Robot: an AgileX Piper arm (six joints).
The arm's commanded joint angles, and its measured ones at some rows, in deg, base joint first. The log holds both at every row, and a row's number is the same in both.
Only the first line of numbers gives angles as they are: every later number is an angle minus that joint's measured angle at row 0.
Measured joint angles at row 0: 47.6, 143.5, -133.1, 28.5, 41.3, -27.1
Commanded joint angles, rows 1 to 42: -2.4, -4.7, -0.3, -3.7, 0.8, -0.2; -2.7, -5.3, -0.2, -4.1, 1.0, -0.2; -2.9, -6.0, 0.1, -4.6, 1.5, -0.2; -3.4, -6.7, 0.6, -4.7, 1.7, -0.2; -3.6, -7.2, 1.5, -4.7, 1.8, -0.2; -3.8, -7.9, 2.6, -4.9, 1.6, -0.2; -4.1, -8.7, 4.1, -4.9, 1.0, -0.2; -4.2, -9.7, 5.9, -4.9, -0.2, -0.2; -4.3, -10.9, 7.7, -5.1, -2.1, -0.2; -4.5, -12.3, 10.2, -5.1, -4.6, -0.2; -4.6, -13.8, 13.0, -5.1, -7.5, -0.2; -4.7, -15.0, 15.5, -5.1, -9.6, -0.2; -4.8, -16.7, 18.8, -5.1, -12.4, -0.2; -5.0, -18.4, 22.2, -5.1, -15.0, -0.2; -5.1, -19.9, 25.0, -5.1, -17.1, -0.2; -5.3, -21.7, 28.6, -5.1, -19.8, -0.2; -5.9, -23.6, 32.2, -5.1, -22.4, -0.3; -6.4, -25.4, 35.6, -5.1, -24.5, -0.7; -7.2, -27.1, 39.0, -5.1, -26.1, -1.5; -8.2, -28.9, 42.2, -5.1, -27.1, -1.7; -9.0, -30.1, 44.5, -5.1, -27.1, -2.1; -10.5, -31.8, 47.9, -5.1, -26.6, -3.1; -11.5, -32.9, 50.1, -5.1, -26.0, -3.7; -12.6, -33.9, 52.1, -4.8, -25.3, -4.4; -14.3, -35.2, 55.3, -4.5, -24.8, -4.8; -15.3, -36.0, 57.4, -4.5, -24.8, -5.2; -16.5, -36.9, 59.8, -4.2, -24.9, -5.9; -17.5, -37.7, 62.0, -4.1, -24.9, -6.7; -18.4, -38.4, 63.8, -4.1, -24.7, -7.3; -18.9, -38.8, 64.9, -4.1, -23.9, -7.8; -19.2, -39.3, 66.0, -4.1, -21.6, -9.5; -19.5, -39.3, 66.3, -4.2, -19.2, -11.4; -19.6, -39.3, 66.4, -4.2, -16.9, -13.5; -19.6, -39.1, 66.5, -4.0, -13.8, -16.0; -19.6, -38.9, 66.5, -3.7, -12.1, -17.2; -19.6, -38.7, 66.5, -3.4, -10.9, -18.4; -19.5, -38.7, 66.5, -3.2, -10.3, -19.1; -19.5, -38.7, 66.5, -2.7, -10.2, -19.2; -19.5, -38.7, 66.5, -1.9, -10.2, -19.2; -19.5, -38.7, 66.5, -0.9, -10.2, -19.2; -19.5, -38.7, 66.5, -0.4, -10.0, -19.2; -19.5, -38.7, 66.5, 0.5, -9.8, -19.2
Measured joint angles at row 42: -19.3, -38.4, 66.5, -2.2, -10.5, -18.1
